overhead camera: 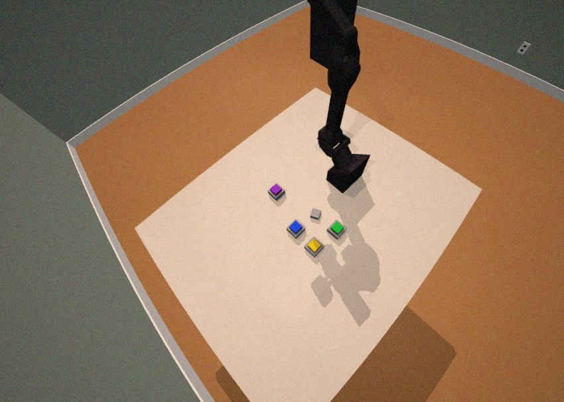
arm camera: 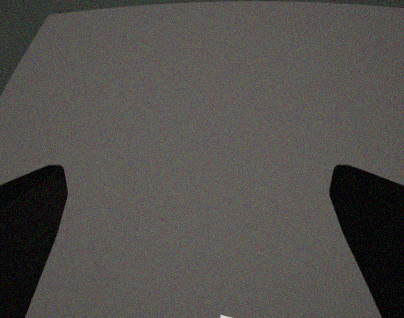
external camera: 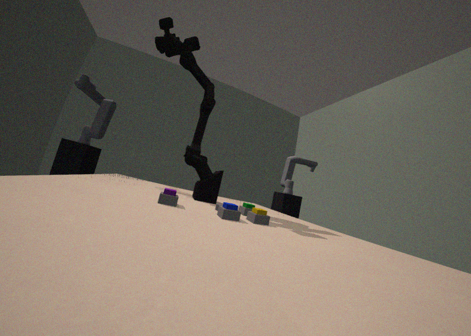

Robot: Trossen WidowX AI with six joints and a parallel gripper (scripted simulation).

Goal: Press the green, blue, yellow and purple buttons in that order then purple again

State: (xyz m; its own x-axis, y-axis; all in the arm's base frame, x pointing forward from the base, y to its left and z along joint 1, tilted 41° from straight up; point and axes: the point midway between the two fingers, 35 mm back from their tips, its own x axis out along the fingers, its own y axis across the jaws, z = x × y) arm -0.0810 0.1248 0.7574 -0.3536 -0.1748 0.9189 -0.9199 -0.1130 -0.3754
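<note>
The green button lies 740 mm below my gripper tip, 580 mm to the left of it and 220 mm ahead of it. From my gripper tip the other things lie so: grey block (760 mm below, 480 mm to the left, 240 mm ahead); then blue button (740 mm below, 480 mm to the left, 330 mm ahead); then purple button (740 mm below, 320 mm to the left, 290 mm ahead).
</note>
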